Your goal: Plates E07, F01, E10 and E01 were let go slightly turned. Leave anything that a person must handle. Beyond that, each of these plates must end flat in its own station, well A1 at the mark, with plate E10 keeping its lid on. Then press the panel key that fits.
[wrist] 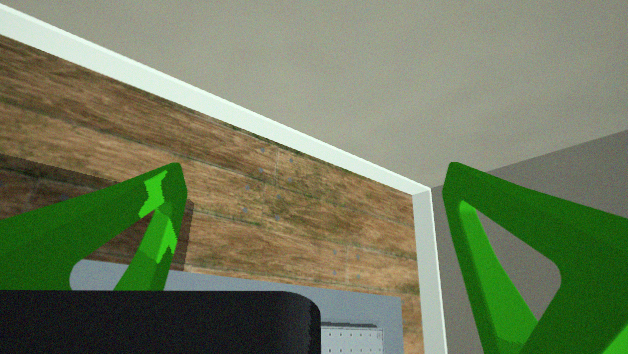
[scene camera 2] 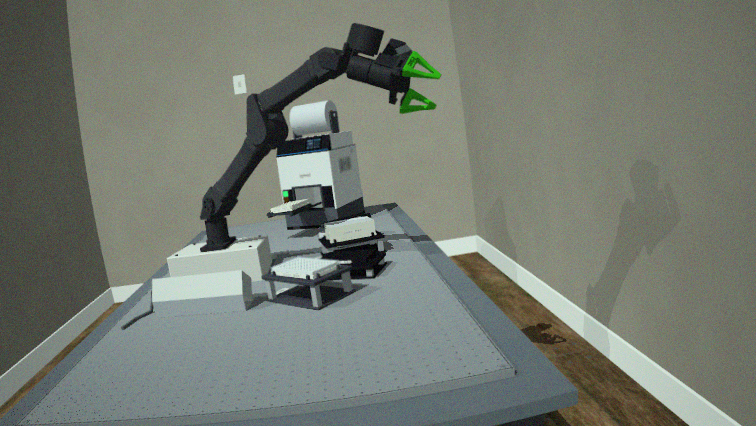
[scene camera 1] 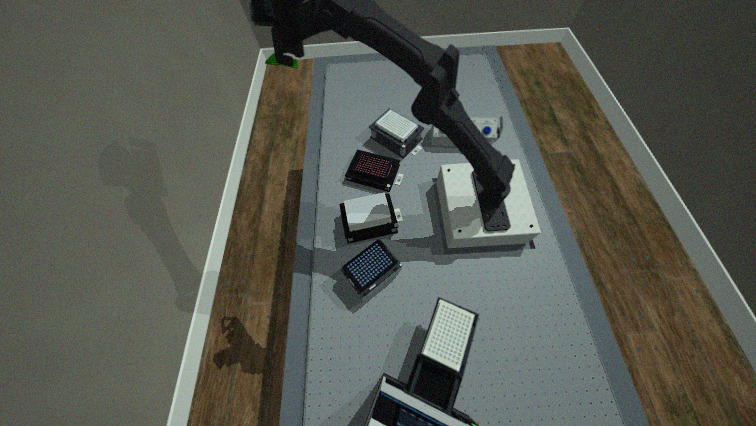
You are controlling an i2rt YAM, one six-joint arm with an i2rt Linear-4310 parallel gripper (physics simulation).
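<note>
My gripper (scene camera 2: 438, 92) (wrist: 314, 177) is open and empty, high beyond the table edge, away from every plate. A white plate (scene camera 1: 396, 124) (scene camera 2: 304, 267) sits on a raised stand. A plate with red wells (scene camera 1: 373, 164) lies on a black station. A tall white plate (scene camera 1: 367, 211) (scene camera 2: 349, 229) is on another black station. A plate with blue wells (scene camera 1: 370, 264) sits turned in scene camera 1. Plate names, A1 marks, the lid and exact seating are too small to tell. The key panel (scene camera 2: 198, 288) shows a blue key (scene camera 1: 486, 129); the arm partly covers the panel in scene camera 1.
A white instrument (scene camera 2: 305, 171) with a paper-like roll (scene camera 2: 310, 118) on top has a pale plate (scene camera 1: 450, 334) (scene camera 2: 289, 206) on its extended tray. The arm stands on a white base box (scene camera 1: 521, 211) (scene camera 2: 182, 264). Small white tags (scene camera 1: 416, 150) lie beside the stations.
</note>
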